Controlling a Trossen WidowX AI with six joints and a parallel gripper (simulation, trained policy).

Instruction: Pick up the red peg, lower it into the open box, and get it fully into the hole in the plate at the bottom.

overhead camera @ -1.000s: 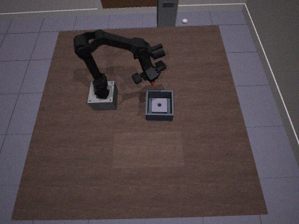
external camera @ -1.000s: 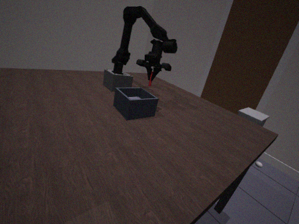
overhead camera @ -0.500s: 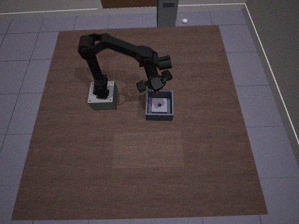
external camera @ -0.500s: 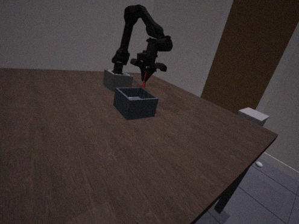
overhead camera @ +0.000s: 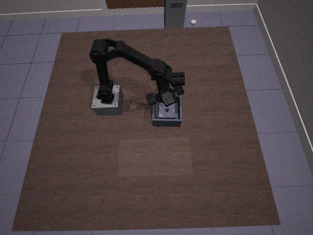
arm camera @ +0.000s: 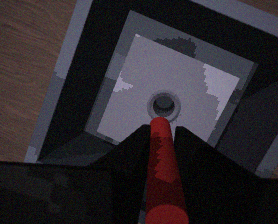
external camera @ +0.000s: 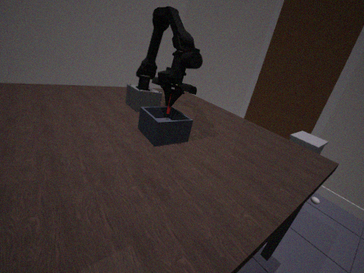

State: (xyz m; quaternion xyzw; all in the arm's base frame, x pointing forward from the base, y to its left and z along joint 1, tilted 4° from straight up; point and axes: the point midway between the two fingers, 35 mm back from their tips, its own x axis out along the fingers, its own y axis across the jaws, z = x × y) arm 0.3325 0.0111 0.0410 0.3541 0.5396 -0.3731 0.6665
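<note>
Right now my gripper tip is 1 cm to the right of the red peg, 1 cm below it and 1 cm past it. The rest, counted from my gripper tip: grey-blue box: 10 cm below; then white plate: 8 cm below.
</note>
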